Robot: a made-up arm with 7 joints. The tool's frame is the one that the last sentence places.
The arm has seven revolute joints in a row. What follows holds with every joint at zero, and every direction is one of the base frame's.
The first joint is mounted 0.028 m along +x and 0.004 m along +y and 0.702 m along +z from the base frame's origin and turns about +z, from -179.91 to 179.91 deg.
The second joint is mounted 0.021 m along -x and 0.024 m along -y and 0.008 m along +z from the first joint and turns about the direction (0, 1, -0.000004), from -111.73 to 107.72 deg.
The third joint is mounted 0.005 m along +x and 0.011 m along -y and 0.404 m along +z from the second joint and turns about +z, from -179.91 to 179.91 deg.
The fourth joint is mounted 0.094 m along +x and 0.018 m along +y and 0.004 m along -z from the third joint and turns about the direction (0, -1, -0.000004), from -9.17 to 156.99 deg.
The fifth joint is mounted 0.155 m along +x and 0.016 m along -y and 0.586 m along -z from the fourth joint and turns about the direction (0, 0.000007, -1), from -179.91 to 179.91 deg.
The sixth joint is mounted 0.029 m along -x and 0.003 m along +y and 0.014 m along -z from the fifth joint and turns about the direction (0, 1, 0.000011), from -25.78 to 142.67 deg.
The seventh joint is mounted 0.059 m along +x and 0.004 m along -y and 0.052 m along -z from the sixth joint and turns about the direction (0, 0.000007, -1), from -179.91 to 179.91 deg.
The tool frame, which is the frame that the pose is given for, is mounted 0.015 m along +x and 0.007 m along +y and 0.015 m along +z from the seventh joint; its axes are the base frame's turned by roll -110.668, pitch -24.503 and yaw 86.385 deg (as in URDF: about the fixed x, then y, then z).
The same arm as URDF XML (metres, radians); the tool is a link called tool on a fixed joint. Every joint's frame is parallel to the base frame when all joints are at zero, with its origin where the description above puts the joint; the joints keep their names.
<robot name="arm">
<link name="base"/>
<link name="link1"/>
<link name="link2"/>
<link name="link3"/>
<link name="link4"/>
<link name="link5"/>
<link name="link6"/>
<link name="link7"/>
<link name="tool"/>
<joint name="joint 1" type="revolute"><parent link="base"/><child link="link1"/><origin xyz="0.028 0.004 0.702" rpy="0 0 0"/><axis xyz="0 0 1"/><limit lower="-3.14" upper="3.14"/></joint>
<joint name="joint 2" type="revolute"><parent link="link1"/><child link="link2"/><origin xyz="-0.021 -0.024 0.008" rpy="0 0 0"/><axis xyz="0 1 0"/><limit lower="-1.9501" upper="1.8801"/></joint>
<joint name="joint 3" type="revolute"><parent link="link2"/><child link="link3"/><origin xyz="0.005 -0.011 0.404" rpy="0 0 0"/><axis xyz="0 0 1"/><limit lower="-3.14" upper="3.14"/></joint>
<joint name="joint 4" type="revolute"><parent link="link3"/><child link="link4"/><origin xyz="0.094 0.018 -0.004" rpy="0 0 0"/><axis xyz="0 -1 0"/><limit lower="-0.16" upper="2.74"/></joint>
<joint name="joint 5" type="revolute"><parent link="link4"/><child link="link5"/><origin xyz="0.155 -0.016 -0.586" rpy="0 0 0"/><axis xyz="0 0 -1"/><limit lower="-3.14" upper="3.14"/></joint>
<joint name="joint 6" type="revolute"><parent link="link5"/><child link="link6"/><origin xyz="-0.029 0.003 -0.014" rpy="0 0 0"/><axis xyz="0 1 0"/><limit lower="-0.4499" upper="2.4901"/></joint>
<joint name="joint 7" type="revolute"><parent link="link6"/><child link="link7"/><origin xyz="0.059 -0.004 -0.052" rpy="0 0 0"/><axis xyz="0 0 -1"/><limit lower="-3.14" upper="3.14"/></joint>
<joint name="tool_fixed" type="fixed"><parent link="link7"/><child link="tool"/><origin xyz="0.015 0.007 0.015" rpy="-1.9315 -0.4277 1.5077"/></joint>
</robot>

